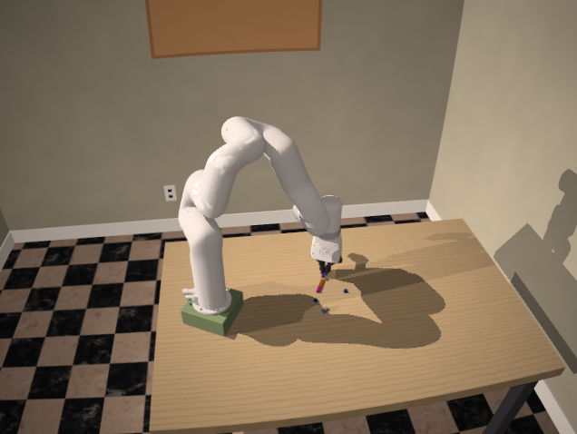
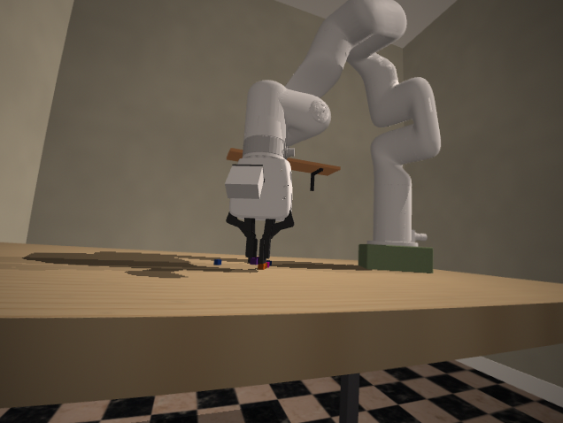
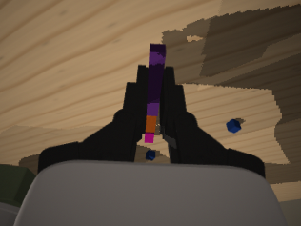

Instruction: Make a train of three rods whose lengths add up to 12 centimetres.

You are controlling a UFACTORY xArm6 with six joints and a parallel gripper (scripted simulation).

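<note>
Right now my hand is 2 cm above the purple rod. From my hand the other things lie so: grey rod: 1 cm behind, 18 cm to the right, 3 cm below; orange rod: 2 cm behind, 5 cm to the right, 3 cm below; magenta rod: 3 cm behind, 8 cm to the right, 3 cm below.
</note>
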